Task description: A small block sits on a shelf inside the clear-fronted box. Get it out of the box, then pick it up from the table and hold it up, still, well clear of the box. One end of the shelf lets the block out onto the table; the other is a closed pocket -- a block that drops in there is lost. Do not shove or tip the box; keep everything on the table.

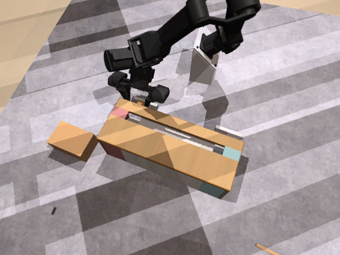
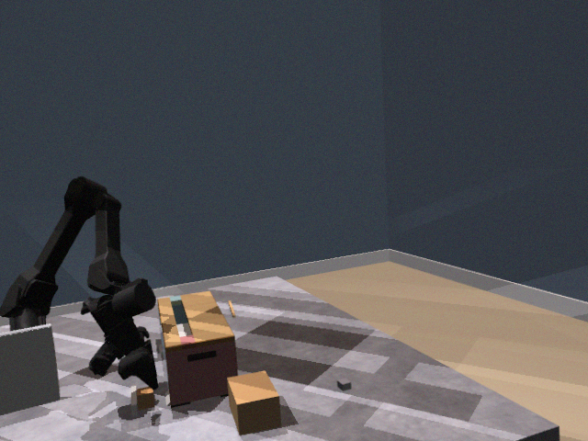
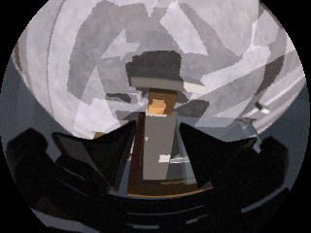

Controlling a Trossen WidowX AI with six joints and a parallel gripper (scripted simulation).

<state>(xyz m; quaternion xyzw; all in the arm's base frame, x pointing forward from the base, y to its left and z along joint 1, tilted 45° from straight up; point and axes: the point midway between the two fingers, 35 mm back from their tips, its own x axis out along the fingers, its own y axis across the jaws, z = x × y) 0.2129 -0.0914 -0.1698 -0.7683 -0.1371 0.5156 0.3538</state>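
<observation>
My gripper tip is 2 cm past the block and 3 cm above it. The rest, counted from my gripper tip: box: 8 cm ahead, 15 cm to the left, 2 cm above; thin stick: 34 cm ahead, 51 cm to the left, 4 cm below.
</observation>
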